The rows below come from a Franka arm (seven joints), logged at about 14 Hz.
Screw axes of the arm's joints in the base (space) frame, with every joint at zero. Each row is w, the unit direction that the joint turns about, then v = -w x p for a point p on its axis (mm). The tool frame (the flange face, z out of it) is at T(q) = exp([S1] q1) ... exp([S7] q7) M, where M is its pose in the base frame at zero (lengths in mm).
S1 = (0, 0, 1, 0, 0, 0)
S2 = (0, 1, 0, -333, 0, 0)
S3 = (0, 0, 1, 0, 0, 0)
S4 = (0, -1, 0, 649, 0, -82.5)
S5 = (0, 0, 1, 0, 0, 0)
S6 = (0, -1, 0, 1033, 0, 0)
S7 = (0, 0, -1, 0, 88, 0)
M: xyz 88 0 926 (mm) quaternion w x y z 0 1 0 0
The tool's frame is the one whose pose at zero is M.
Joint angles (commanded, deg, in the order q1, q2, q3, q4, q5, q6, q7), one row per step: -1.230, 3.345, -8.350, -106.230, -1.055, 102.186, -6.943; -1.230, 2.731, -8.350, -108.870, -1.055, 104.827, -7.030; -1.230, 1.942, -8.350, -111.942, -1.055, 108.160, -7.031; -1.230, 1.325, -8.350, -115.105, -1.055, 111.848, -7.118; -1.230, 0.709, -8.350, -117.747, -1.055, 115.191, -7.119; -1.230, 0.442, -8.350, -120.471, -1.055, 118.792, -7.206; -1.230, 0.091, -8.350, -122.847, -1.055, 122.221, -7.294
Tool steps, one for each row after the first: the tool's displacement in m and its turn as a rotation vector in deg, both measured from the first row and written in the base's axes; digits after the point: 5 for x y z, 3 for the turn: -0.00409, 0.00043, -0.01195, 0.015, -0.616, 0.132; -0.00909, 0.00102, -0.02471, -0.023, -1.666, 0.191; -0.01406, 0.00174, -0.03924, -0.087, -2.804, 0.342; -0.01845, 0.00242, -0.04990, -0.191, -4.114, 0.401; -0.02270, 0.00320, -0.06394, -0.305, -5.250, 0.549; -0.02659, 0.00393, -0.07443, -0.452, -6.643, 0.695
